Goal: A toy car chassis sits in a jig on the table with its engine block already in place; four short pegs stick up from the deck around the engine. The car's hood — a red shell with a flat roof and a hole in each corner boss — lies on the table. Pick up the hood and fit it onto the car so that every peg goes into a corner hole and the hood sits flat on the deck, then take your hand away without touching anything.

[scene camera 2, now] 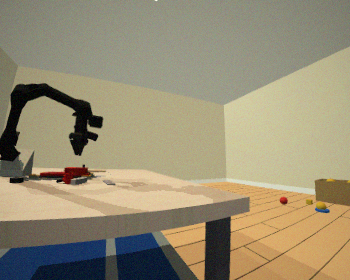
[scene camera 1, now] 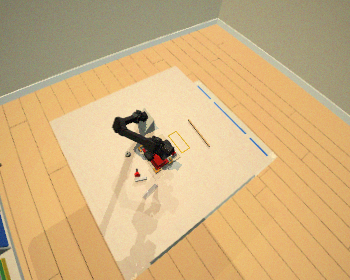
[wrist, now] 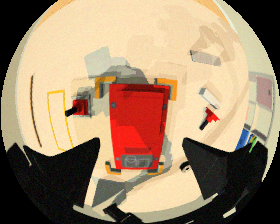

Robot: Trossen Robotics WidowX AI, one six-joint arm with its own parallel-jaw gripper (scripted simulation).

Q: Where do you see a red hood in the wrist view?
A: At 138,113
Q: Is my gripper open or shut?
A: Open.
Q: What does my gripper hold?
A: Nothing.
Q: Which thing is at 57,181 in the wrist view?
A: My gripper.
